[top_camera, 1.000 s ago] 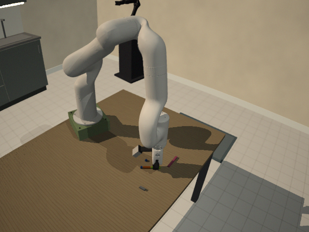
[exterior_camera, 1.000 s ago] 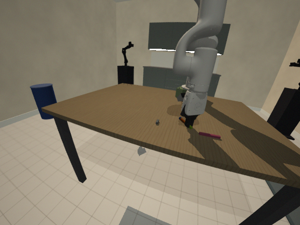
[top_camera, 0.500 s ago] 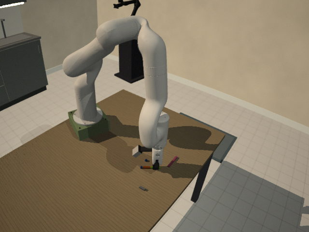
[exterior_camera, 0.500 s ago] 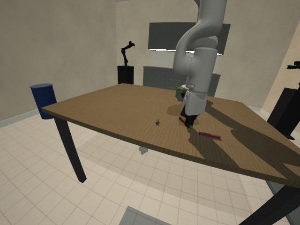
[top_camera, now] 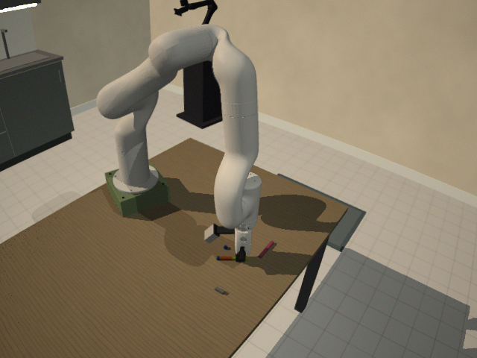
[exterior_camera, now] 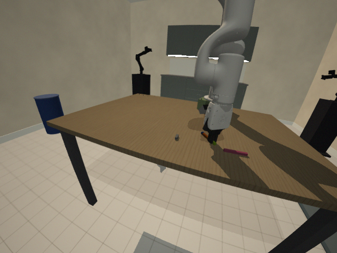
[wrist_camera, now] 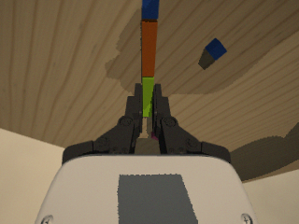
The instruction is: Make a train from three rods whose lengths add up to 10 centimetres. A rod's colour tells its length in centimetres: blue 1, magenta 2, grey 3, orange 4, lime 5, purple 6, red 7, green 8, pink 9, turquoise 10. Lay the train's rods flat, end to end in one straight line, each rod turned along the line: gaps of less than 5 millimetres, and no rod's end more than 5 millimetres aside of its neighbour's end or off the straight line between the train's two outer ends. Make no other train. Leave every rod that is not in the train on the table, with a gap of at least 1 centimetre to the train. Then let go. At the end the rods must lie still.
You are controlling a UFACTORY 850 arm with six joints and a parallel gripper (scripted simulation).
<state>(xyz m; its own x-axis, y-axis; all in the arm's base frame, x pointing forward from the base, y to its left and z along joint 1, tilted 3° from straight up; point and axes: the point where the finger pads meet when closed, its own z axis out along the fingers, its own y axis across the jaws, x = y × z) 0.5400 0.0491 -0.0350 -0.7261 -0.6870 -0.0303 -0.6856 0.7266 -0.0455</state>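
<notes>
My hand is 20 mm above the lime rod. Also, from my hand: pink rod 40 mm ahead, 100 mm to the left, 20 mm below; grey rod 50 mm ahead, 140 mm to the right, 20 mm below; orange rod 30 mm behind, 30 mm to the right, 20 mm below.
</notes>
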